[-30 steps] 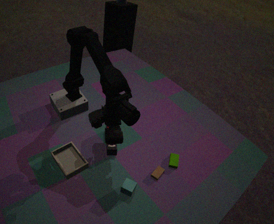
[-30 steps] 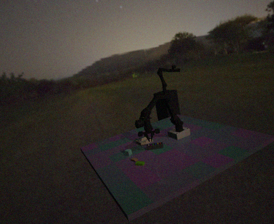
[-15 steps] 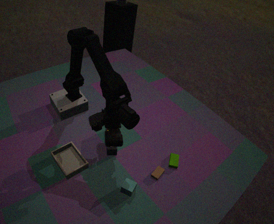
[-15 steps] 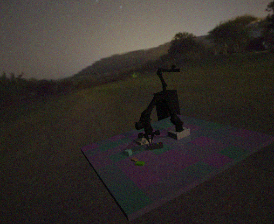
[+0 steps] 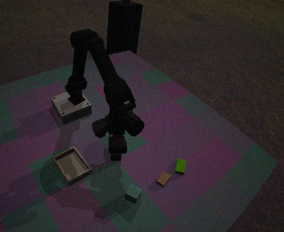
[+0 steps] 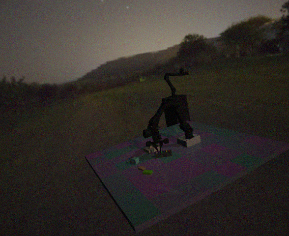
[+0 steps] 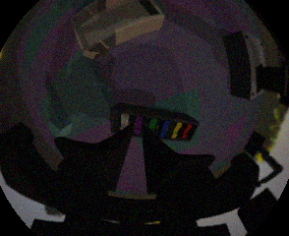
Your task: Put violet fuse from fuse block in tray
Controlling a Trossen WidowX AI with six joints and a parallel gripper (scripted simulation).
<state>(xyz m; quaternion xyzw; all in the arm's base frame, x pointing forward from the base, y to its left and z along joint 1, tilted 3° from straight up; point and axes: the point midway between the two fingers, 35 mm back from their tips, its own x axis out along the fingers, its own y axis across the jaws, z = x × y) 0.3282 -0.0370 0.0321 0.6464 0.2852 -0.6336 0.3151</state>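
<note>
My gripper tip is 2 cm above the violet fuse. Round my gripper tip: cyan cube (19 cm ahead, 9 cm to the right, 2 cm below); grey tray (18 cm to the right, 6 cm behind, 4 cm below).
</note>
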